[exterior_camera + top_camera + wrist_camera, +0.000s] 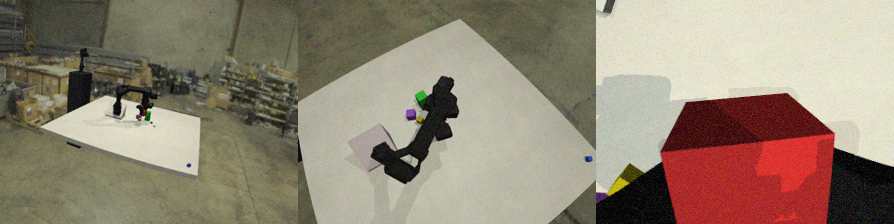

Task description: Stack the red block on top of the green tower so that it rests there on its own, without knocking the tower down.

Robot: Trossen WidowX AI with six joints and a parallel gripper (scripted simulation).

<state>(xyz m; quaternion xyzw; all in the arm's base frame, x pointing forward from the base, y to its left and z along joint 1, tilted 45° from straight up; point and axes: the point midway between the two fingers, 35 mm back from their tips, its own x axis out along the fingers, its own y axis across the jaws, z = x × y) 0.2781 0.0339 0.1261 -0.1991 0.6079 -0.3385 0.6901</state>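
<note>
Right now my gripper tip is 90 mm past the purple cube, 180 mm to the right of it and 100 mm above it. Round my gripper tip: white cube: 110 mm ahead, 80 mm to the left, 120 mm below; yellow cube: 60 mm behind, 130 mm to the left, 110 mm below; red block: 20 mm above.
</note>
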